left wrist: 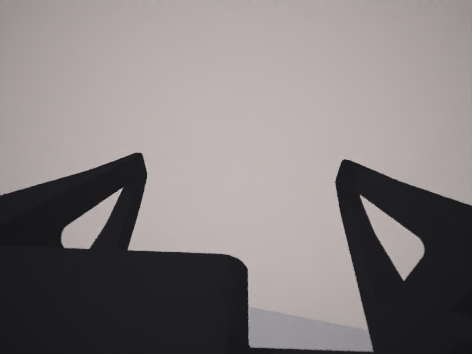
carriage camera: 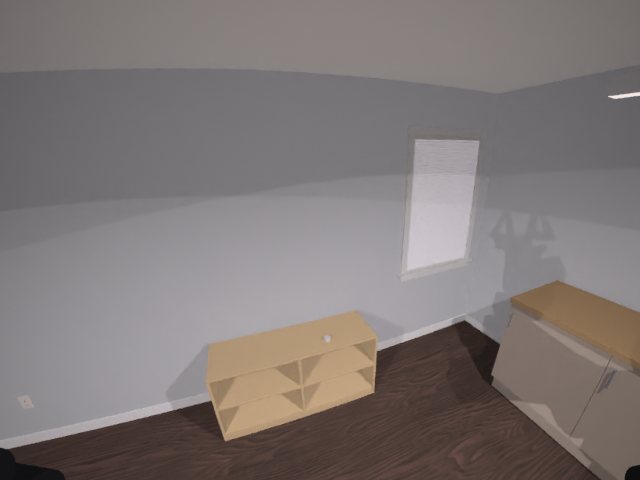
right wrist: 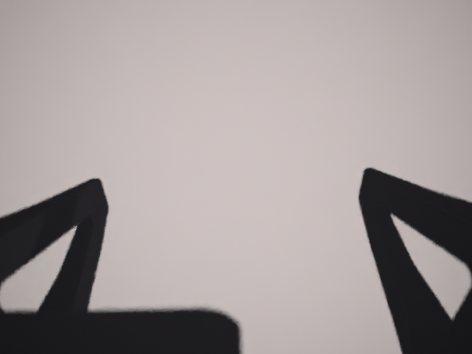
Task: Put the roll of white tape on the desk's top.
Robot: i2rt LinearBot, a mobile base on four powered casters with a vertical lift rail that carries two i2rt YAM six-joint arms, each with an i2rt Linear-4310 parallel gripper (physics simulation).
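Places are measured from the left arm's base along level axes (x ahead, y left, z up), in millimetres.
Where they show: left gripper, fingertip midpoint: (left wrist: 241, 167); right gripper, fingertip midpoint: (right wrist: 232, 188).
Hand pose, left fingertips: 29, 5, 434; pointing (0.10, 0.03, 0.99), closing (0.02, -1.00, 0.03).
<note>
After its pixels a point has its place, as x, y, z.
A small white object (carriage camera: 326, 338) @[1395, -292, -842], which looks like the roll of white tape, sits on top of the low wooden shelf unit (carriage camera: 258, 350) @[1301, 196, -865], right of its middle and near the front edge, in the carriage view. It is too small there to make out more. The desk does not show in these views. My left gripper (left wrist: 241, 167) @[29, 5, 434] is open and empty, with its fingers wide apart against the ceiling. My right gripper (right wrist: 232, 188) @[29, -661, 441] is open and empty, also against the ceiling. Both grippers are far from the white object.
The shelf unit stands on dark wood floor by the grey wall (carriage camera: 155, 268) @[1324, 819, -215]. A cabinet (carriage camera: 553, 361) @[1085, -1783, -863] with a wooden top (carriage camera: 573, 310) @[1213, -1947, -565] stands at the right. A window (carriage camera: 442, 201) @[2157, -1385, 3] is in the wall near the corner. Small dark parts of the robot show at both lower corners.
</note>
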